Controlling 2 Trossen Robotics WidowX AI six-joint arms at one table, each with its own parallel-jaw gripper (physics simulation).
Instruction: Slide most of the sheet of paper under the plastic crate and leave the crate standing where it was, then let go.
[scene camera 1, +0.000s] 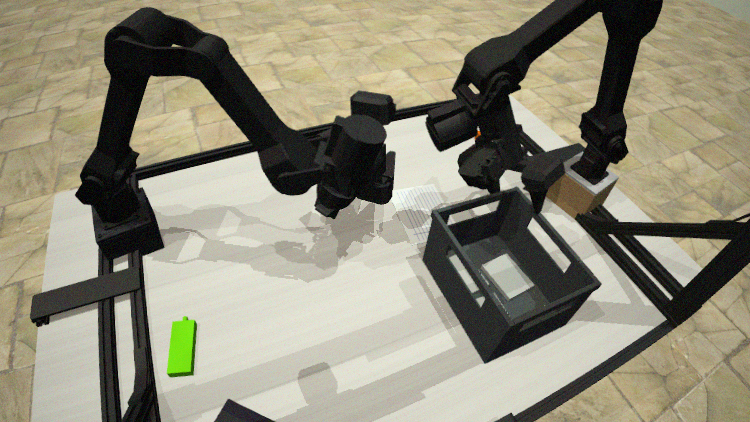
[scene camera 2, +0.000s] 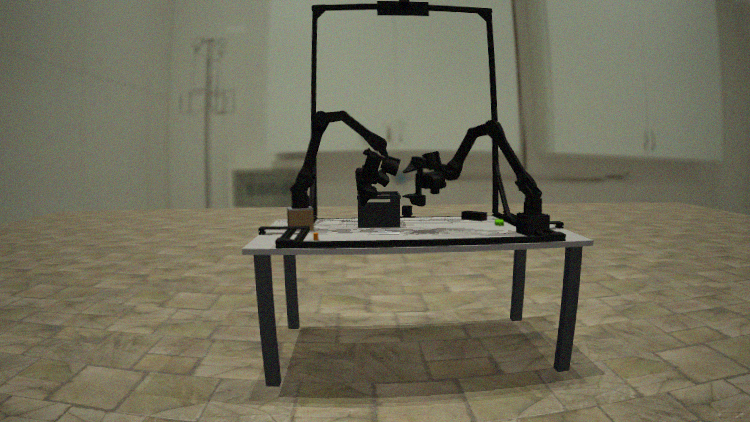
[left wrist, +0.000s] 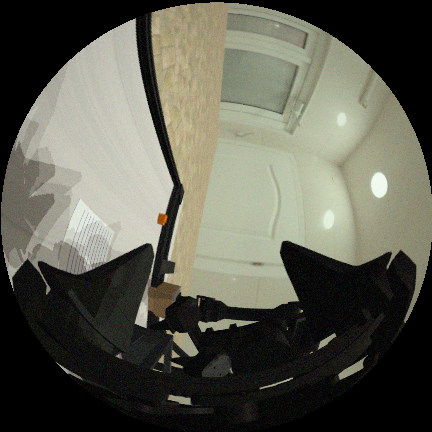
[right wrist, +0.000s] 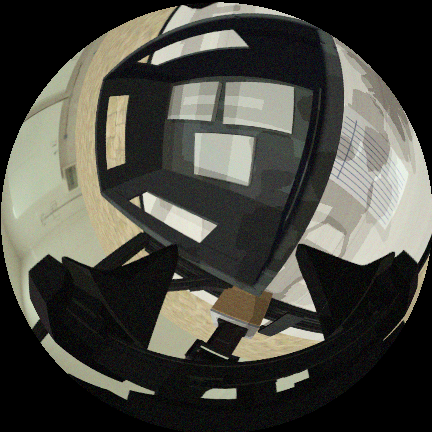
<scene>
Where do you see the right gripper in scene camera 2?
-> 360, 200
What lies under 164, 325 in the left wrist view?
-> The right gripper.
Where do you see the left gripper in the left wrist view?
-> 217, 249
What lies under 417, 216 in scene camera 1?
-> A lined sheet of paper.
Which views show the left gripper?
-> Scene camera 1, scene camera 2 and the left wrist view only.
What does the left gripper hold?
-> Nothing.
</scene>
